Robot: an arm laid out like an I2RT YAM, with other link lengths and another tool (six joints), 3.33 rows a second.
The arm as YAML. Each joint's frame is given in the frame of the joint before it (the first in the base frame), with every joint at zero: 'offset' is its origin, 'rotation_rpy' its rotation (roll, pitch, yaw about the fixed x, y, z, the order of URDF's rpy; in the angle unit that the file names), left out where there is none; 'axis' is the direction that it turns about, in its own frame. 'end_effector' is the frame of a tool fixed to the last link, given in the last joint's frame.
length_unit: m
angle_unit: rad
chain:
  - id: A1
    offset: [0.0, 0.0, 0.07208]
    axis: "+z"
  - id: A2
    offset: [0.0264, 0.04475, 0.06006]
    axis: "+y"
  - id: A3
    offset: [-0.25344, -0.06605, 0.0]
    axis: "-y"
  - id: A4
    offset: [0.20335, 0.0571, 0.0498]
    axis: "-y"
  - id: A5
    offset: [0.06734, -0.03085, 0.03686]
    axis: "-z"
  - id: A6
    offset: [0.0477, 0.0, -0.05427]
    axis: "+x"
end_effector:
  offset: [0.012, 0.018, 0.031]
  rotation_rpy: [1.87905, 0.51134, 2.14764]
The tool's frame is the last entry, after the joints.
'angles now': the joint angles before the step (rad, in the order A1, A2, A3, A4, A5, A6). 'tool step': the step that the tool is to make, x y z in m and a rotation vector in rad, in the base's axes. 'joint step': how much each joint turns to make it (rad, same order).
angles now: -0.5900, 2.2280, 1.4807, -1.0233, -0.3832, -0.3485
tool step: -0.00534, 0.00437, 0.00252, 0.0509, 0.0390, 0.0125
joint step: -0.0015, 0.0030, 0.0057, -0.0710, -0.0167, -0.0199
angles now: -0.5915, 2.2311, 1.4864, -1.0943, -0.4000, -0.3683
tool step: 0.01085, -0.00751, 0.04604, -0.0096, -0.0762, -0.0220
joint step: -0.0046, -0.0573, 0.1370, -0.1217, -0.0378, 0.0099
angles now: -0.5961, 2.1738, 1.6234, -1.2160, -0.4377, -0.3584
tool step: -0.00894, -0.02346, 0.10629, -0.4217, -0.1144, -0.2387
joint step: -0.0129, -0.2495, 0.1697, -0.0137, 0.2841, 0.2323
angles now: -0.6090, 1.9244, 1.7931, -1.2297, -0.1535, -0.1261
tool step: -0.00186, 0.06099, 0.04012, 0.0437, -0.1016, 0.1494
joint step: 0.1354, -0.1264, -0.0031, -0.0571, -0.0905, 0.0080
